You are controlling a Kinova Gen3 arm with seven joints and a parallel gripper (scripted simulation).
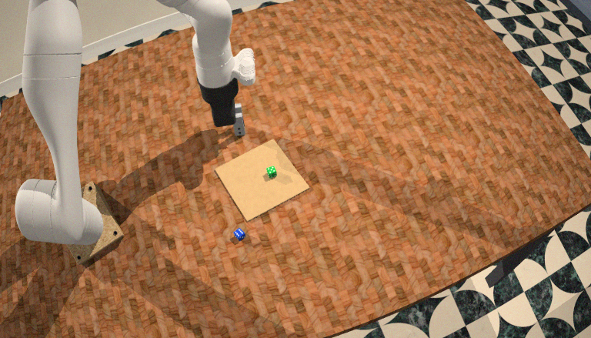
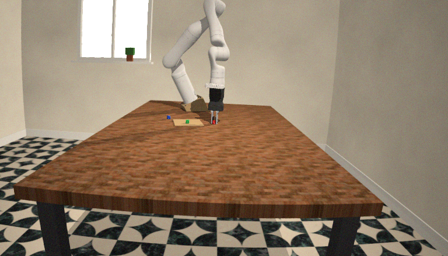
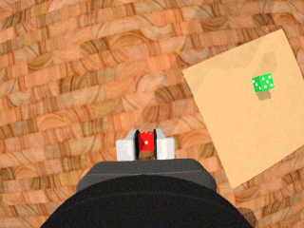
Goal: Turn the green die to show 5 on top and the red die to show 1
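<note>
Right now the red die is 10 mm below my hand. Round my hand: tan mat (20 mm behind, 130 mm to the right, 20 mm below); green die (10 mm ahead, 140 mm to the right, 10 mm below); blue die (110 mm behind, 230 mm to the right, 10 mm below).
</note>
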